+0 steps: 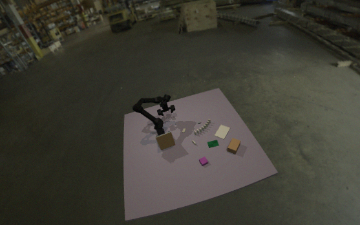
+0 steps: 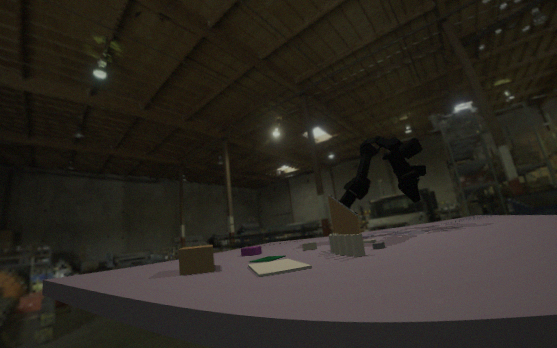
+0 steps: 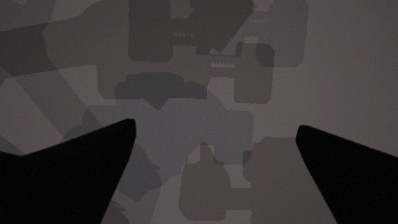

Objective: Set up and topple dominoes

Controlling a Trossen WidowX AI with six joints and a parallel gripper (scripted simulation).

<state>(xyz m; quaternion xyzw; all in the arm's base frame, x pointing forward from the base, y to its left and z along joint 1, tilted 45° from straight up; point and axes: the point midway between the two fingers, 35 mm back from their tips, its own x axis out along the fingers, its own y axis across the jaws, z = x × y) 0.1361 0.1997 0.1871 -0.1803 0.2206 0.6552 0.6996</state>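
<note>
My gripper tip is now 28 cm short of the small dark piece, 18 cm to the left of it and 11 cm above it. Also, from my gripper tip: magenta block 12 cm ahead, 63 cm to the right, 10 cm below; cream flat tile 44 cm ahead, 41 cm to the right, 11 cm below; green flat tile 29 cm ahead, 49 cm to the right, 11 cm below.
</note>
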